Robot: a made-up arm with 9 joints. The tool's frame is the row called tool.
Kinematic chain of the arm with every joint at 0, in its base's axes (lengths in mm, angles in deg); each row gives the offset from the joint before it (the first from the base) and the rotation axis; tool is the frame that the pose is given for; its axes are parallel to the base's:
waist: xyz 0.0 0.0 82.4 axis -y
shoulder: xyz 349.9 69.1 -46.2 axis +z
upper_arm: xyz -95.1 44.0 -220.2 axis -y
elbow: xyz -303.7 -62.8 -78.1 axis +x
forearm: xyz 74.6 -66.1 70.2 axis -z
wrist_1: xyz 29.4 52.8 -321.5 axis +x
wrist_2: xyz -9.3 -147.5 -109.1 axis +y
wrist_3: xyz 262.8 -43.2 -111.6 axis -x
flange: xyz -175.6 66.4 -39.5 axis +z
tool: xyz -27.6 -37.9 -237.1
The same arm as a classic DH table. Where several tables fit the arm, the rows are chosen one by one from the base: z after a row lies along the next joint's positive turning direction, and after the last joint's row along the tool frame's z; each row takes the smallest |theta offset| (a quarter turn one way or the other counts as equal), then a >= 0, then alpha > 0; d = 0 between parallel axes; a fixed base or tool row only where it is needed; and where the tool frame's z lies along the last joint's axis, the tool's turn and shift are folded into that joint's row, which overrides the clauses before.
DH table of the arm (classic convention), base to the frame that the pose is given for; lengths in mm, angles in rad. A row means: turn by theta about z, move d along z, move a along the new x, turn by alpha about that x. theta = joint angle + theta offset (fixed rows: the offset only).
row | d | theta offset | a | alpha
base (fixed) | 82.4 | 0.0000 | 0.0 | 1.5708
waist | -69.1 | 0.0000 | 349.9 | -1.5708
shoulder | -266.4 | 0.0000 | -95.1 | 1.5708
upper_arm | 18.8 | -1.5708 | 78.1 | -1.5708
elbow | -229.1 | -1.5708 | 66.1 | -1.5708
forearm | 251.3 | 0.0000 | -52.8 | 1.5708
wrist_1 | 20.1 | 1.5708 | 109.1 | -1.5708
wrist_2 | -190.7 | 0.0000 | 111.6 | -1.5708
wrist_3 | -87.2 | -1.5708 | 66.4 | 1.5708
flange | 0.0 | -0.6294 | -46.9 | 0.0000
tool (fixed) | -276.6 | -0.9414 | 0.0 | 0.0000

